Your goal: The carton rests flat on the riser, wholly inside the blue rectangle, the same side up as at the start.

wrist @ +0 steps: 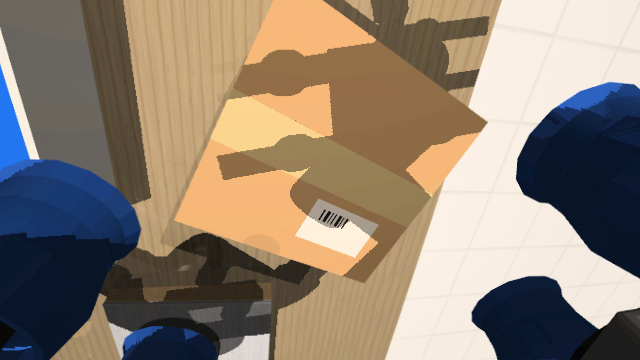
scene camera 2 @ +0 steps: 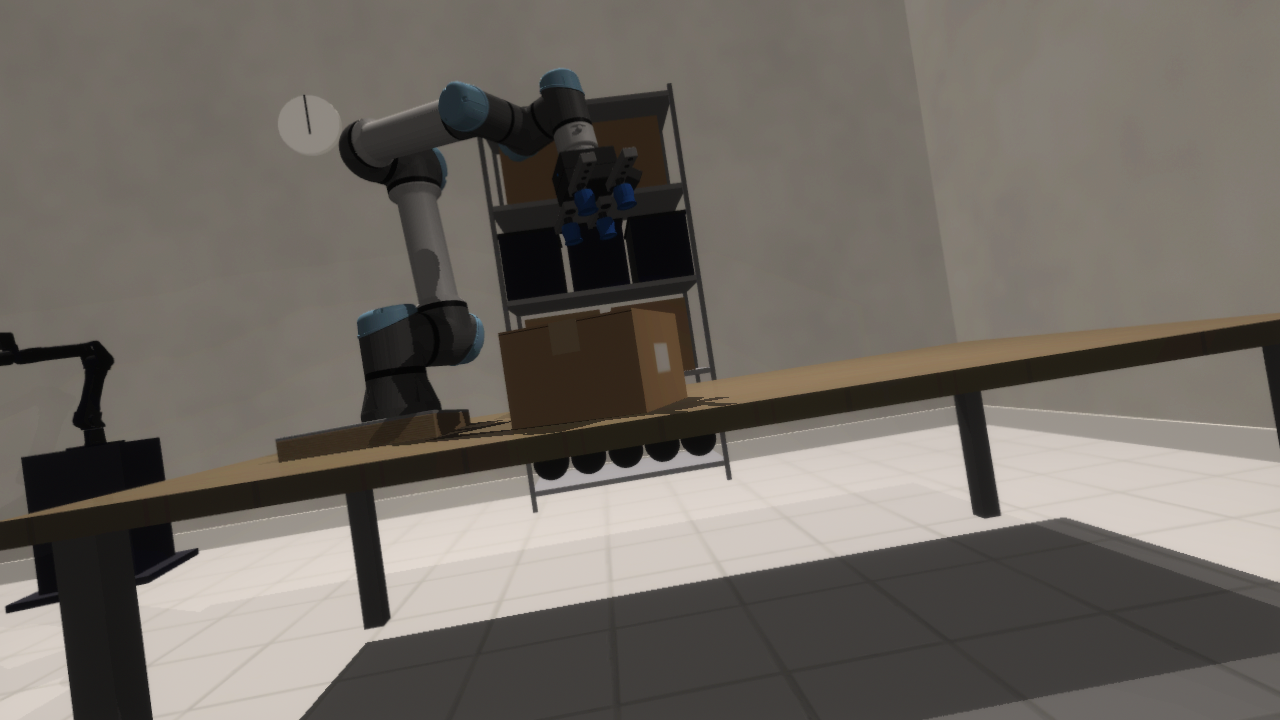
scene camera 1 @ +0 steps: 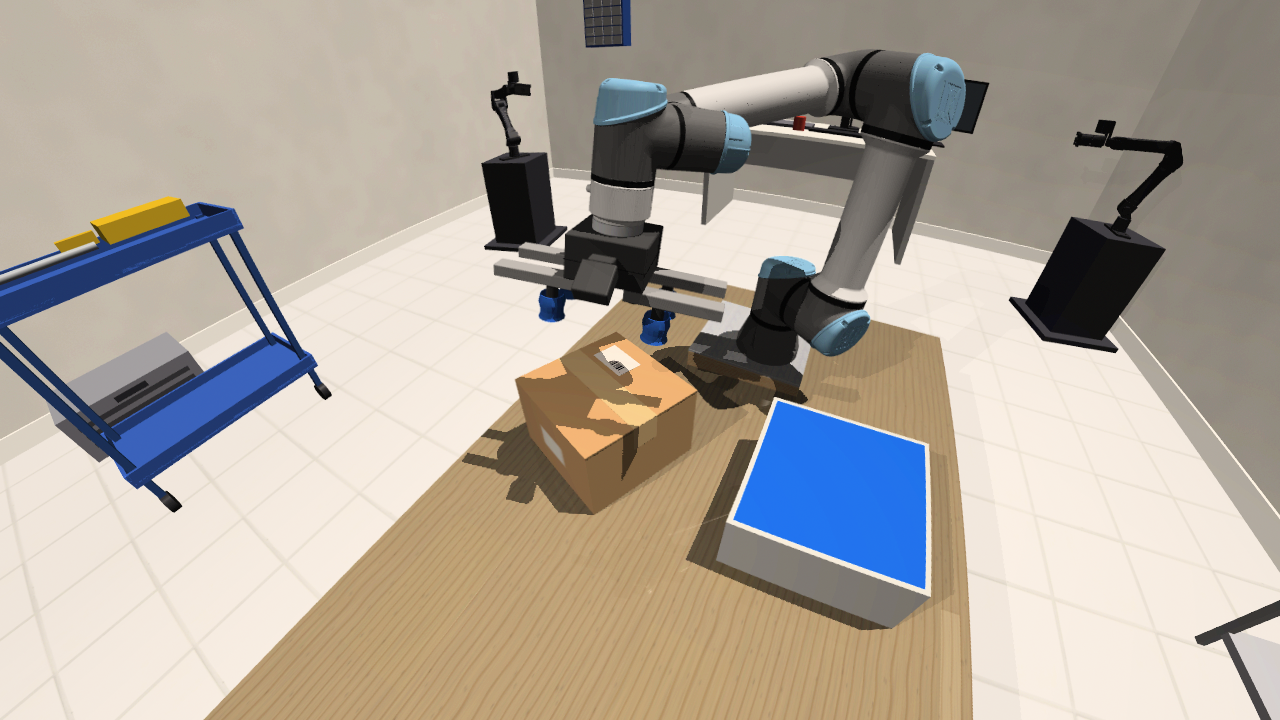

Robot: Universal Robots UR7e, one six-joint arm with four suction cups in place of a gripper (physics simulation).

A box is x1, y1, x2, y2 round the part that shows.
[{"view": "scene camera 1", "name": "suction head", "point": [654, 333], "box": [538, 288, 676, 345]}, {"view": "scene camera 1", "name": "brown carton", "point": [608, 416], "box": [515, 332, 696, 514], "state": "on the table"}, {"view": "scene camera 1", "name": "riser with blue rectangle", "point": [838, 511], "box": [716, 397, 930, 628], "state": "on the table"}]
